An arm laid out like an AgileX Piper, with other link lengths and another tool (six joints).
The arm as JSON. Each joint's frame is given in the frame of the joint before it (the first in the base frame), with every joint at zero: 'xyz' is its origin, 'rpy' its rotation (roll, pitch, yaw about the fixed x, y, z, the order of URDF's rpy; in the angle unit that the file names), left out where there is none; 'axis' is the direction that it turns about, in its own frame. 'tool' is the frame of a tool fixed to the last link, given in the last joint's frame.
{
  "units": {
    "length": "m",
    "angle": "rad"
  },
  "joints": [
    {
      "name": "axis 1",
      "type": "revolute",
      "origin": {
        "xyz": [
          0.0,
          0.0,
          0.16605
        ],
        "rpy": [
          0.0,
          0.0,
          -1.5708
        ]
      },
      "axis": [
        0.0,
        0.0,
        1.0
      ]
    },
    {
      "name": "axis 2",
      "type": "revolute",
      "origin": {
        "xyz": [
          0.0,
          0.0,
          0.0
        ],
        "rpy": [
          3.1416,
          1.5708,
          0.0
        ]
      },
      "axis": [
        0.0,
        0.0,
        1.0
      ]
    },
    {
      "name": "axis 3",
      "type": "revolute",
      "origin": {
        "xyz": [
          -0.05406,
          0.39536,
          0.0
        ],
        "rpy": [
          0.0,
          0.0,
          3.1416
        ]
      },
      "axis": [
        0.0,
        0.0,
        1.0
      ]
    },
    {
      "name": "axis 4",
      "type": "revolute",
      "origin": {
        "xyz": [
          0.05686,
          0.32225,
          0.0
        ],
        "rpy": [
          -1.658,
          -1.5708,
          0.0
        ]
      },
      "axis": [
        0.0,
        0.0,
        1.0
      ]
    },
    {
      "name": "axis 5",
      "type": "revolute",
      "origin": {
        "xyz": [
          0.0,
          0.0,
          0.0
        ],
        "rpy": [
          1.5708,
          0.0,
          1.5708
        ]
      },
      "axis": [
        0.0,
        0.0,
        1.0
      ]
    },
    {
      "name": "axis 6",
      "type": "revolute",
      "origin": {
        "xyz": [
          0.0,
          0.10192,
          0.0
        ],
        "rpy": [
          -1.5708,
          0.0,
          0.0
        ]
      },
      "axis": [
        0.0,
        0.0,
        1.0
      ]
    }
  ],
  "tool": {
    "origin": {
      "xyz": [
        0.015,
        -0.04,
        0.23
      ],
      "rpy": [
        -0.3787,
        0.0,
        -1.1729
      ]
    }
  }
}
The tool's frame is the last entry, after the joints.
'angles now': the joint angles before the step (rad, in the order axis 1, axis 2, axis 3, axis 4, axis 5, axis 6). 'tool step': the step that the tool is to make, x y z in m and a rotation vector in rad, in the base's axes. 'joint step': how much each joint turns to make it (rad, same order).
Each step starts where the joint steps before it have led.
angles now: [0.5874, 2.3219, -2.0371, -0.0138, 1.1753, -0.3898]
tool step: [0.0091, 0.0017, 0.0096, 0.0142, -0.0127, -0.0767]
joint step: [0.0001, -0.0039, -0.0174, -0.0119, 0.0044, 0.0806]
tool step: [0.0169, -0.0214, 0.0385, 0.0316, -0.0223, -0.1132]
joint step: [-0.0363, -0.0531, -0.0055, -0.0035, 0.0248, 0.0788]
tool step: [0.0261, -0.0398, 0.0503, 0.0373, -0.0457, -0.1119]
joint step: [-0.0650, -0.0683, -0.0078, -0.0035, 0.0193, 0.0485]
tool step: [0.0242, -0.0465, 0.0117, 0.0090, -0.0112, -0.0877]
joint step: [-0.0731, -0.0183, 0.0027, -0.0015, 0.0021, 0.0153]
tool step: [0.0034, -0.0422, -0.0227, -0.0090, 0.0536, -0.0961]
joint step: [-0.0571, 0.0017, 0.0505, 0.0001, 0.0021, 0.0406]
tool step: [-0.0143, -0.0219, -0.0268, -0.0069, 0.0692, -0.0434]
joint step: [-0.0293, 0.0000, 0.0660, 0.0138, 0.0019, 0.0129]
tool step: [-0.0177, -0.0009, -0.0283, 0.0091, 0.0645, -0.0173]
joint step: [-0.0060, 0.0113, 0.0580, 0.0285, -0.0109, 0.0064]
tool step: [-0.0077, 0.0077, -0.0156, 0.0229, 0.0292, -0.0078]
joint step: [0.0001, 0.0115, 0.0282, 0.0319, -0.0192, 0.0000]
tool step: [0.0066, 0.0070, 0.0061, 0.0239, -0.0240, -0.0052]
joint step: [-0.0001, -0.0068, 0.0015, 0.0159, -0.0251, 0.0000]
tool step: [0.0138, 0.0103, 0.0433, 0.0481, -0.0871, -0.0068]
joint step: [0.0002, -0.0601, 0.0023, 0.0192, -0.0402, 0.0003]
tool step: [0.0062, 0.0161, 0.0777, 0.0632, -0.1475, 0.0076]
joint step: [0.0152, -0.1224, 0.0334, 0.0132, -0.0713, -0.0001]
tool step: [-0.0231, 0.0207, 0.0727, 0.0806, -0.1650, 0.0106]
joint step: [0.0402, -0.1847, 0.1654, 0.0125, -0.1654, 0.0146]
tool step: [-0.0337, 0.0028, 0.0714, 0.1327, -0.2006, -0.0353]
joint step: [0.0285, -0.2305, 0.2616, 0.0225, -0.2721, 0.0413]
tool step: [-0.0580, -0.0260, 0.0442, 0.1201, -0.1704, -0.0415]
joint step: [0.0091, -0.2554, 0.3113, 0.0362, -0.2636, 0.0149]
